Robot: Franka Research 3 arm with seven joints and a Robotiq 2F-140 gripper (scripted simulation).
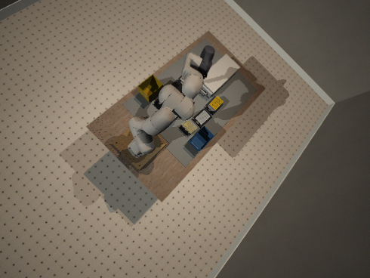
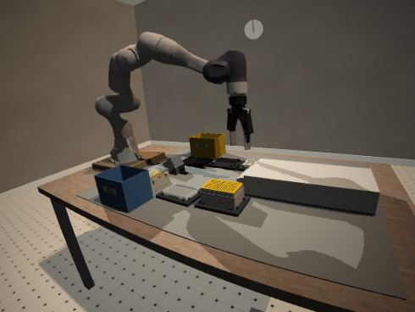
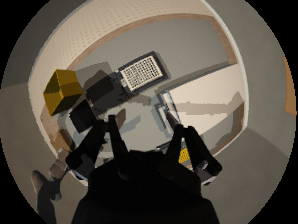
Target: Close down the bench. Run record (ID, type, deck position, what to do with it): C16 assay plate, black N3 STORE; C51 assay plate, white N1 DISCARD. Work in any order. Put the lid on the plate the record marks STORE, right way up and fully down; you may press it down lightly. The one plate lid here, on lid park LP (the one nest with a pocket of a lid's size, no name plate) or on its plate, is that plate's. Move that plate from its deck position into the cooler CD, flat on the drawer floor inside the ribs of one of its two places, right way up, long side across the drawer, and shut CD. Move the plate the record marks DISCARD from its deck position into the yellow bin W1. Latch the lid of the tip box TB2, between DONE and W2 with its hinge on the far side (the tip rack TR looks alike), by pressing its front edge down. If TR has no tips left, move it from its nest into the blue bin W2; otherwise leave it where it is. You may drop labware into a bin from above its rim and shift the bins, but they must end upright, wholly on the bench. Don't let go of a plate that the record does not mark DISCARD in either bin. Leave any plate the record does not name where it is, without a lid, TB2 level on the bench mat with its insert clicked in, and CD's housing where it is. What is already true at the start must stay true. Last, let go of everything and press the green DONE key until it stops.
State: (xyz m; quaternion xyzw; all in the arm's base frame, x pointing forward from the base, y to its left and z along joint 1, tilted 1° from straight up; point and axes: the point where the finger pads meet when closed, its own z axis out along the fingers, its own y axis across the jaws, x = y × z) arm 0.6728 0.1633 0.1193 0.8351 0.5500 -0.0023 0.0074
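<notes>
My gripper is now 14 cm above the white assay plate, 12 cm to the right of it and 2 cm short of it. Also, from my hand: cooler drawer 19 cm ahead, 13 cm below, 5 cm to the right; grey plate lid 16 cm ahead, 13 cm below, 6 cm to the right; cooler CD 25 cm ahead, 12 cm below, 5 cm to the right.
</notes>
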